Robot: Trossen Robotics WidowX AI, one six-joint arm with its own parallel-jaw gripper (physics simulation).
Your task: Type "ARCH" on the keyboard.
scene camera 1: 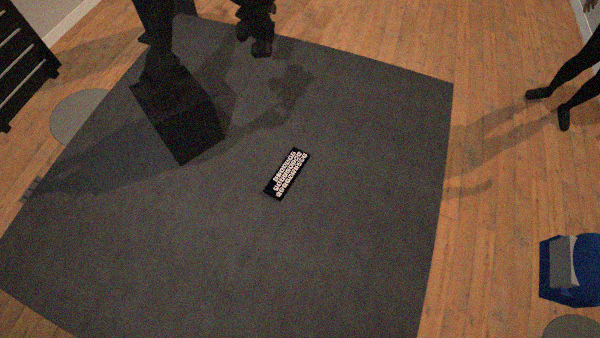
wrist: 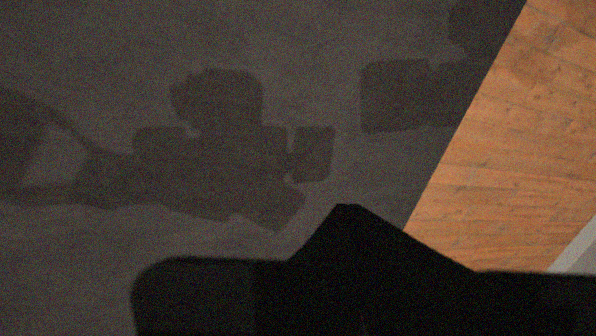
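A small black keyboard with rows of pale keys lies flat and slanted near the middle of the dark grey table top. Its letters are too small to read in the scene view. It does not show in the wrist view. My gripper is shut and empty. It hangs high over the far edge of the table top, well beyond and apart from the keyboard. In the wrist view the gripper's dark body fills the bottom and its shadow falls on the grey surface.
The black arm base stands on the table top, left of and beyond the keyboard. A person's dark legs stand on the wooden floor at the right. A blue object is at the lower right. A black slatted unit stands at the upper left.
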